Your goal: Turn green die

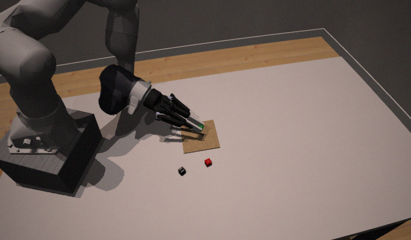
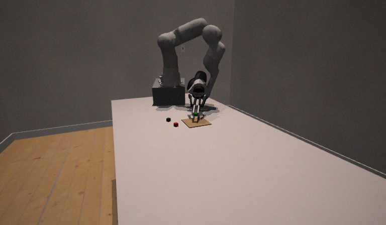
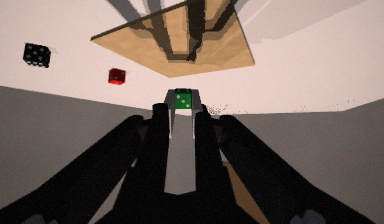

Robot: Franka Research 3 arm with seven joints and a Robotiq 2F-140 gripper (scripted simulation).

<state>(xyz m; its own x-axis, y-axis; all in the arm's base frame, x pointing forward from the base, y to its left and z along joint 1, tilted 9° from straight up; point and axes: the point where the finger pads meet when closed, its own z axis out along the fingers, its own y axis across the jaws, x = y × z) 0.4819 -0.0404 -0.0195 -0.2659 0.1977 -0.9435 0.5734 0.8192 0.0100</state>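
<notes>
My gripper is now 7 cm above the tan mat, 1 cm to the left of it and 1 cm short of it. Also, from my hand: black die: 15 cm to the right, 9 cm behind, 6 cm below; then red die: 14 cm to the right, 6 cm below, 1 cm ahead; then green die: 2 cm below, 2 cm ahead, 1 cm to the right.
</notes>
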